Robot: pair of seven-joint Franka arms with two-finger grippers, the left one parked.
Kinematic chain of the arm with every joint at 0, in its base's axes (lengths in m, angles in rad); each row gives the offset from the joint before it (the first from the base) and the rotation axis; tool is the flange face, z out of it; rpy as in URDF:
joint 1: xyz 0 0 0.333 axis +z
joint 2: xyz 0 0 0 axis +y
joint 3: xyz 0 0 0.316 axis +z
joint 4: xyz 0.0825 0 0 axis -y
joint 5: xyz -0.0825 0 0.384 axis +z
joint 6: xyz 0 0 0 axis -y
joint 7: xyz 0.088 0 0 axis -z
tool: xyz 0 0 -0.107 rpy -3.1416 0 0
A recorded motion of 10 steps. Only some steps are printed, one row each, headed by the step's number.
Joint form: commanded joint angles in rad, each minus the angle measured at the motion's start. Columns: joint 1, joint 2, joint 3, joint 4, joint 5, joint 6, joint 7.
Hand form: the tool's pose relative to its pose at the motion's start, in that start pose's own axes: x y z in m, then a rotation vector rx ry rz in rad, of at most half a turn. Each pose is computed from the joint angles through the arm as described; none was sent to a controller.
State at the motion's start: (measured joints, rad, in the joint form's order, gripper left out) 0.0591 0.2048 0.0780 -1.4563 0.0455 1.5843 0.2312
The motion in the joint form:
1: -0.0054 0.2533 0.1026 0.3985 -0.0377 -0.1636 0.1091
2: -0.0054 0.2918 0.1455 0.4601 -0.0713 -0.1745 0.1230
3: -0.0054 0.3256 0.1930 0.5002 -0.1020 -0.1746 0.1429
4: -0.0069 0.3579 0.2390 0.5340 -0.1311 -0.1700 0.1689
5: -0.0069 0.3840 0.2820 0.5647 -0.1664 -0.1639 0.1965
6: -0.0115 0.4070 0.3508 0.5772 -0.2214 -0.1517 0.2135
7: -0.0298 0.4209 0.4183 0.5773 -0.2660 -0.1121 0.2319
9: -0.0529 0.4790 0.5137 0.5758 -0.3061 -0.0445 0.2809
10: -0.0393 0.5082 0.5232 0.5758 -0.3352 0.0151 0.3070
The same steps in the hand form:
1: 0.0430 -0.0465 -0.0138 0.0130 -0.0232 0.0224
2: 0.0462 -0.0613 -0.0165 0.0084 -0.0074 0.0049
3: 0.0484 -0.0780 -0.0138 0.0089 0.0017 -0.0095
4: 0.0510 -0.0926 -0.0100 0.0132 0.0106 -0.0138
5: 0.0522 -0.1054 -0.0091 0.0138 0.0269 -0.0132
6: 0.0502 -0.1243 -0.0048 0.0078 0.0418 -0.0387
7: 0.0509 -0.1368 -0.0052 0.0225 0.0770 -0.0517
9: 0.0604 -0.1583 0.0169 0.0724 0.0864 -0.0492
10: 0.0682 -0.1711 0.0302 0.0827 0.1202 -0.0393

